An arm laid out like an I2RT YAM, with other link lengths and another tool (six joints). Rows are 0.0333 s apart.
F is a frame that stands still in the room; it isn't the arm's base.
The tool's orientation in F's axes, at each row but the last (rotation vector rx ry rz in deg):
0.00 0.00 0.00
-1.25 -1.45 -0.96
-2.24 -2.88 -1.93
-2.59 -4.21 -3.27
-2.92 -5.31 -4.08
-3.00 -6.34 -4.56
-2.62 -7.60 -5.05
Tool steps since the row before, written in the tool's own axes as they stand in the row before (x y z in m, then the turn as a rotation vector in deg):
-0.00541 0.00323 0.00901 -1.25 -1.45 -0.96
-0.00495 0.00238 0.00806 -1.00 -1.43 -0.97
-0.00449 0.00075 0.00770 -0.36 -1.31 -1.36
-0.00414 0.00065 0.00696 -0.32 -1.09 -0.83
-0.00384 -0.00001 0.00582 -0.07 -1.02 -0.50
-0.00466 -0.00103 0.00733 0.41 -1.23 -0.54
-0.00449 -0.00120 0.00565 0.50 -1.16 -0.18
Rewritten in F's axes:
-0.00541 0.00323 0.00901 -1.25 -1.45 -0.96
-0.00511 0.00264 0.00788 -1.00 -1.43 -0.96
-0.00484 0.00120 0.00743 -0.34 -1.35 -1.33
-0.00459 0.00121 0.00660 -0.32 -1.11 -0.80
-0.00434 0.00057 0.00543 -0.10 -1.04 -0.46
-0.00549 -0.00025 0.00680 0.36 -1.29 -0.43
-0.00528 -0.00052 0.00504 0.41 -1.21 -0.07

